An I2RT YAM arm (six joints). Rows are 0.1 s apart.
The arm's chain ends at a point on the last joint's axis. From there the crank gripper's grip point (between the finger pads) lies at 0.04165 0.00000 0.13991 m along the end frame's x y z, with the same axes.
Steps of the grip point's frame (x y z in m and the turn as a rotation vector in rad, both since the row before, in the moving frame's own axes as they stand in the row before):
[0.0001 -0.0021 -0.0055 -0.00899 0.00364 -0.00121]
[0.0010 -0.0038 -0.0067 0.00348 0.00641 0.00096]
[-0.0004 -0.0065 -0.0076 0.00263 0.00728 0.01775]
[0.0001 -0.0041 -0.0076 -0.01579 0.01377 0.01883]
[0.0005 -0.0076 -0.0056 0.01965 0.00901 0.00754]
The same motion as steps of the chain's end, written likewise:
[-0.0004 -0.0033 -0.0053 -0.00899 0.00364 -0.00121]
[0.0001 -0.0034 -0.0064 0.00348 0.00641 0.00096]
[-0.0014 -0.0069 -0.0073 0.00263 0.00728 0.01775]
[-0.0018 -0.0071 -0.0070 -0.01579 0.01377 0.01883]
[-0.0008 -0.0052 -0.0052 0.01965 0.00901 0.00754]

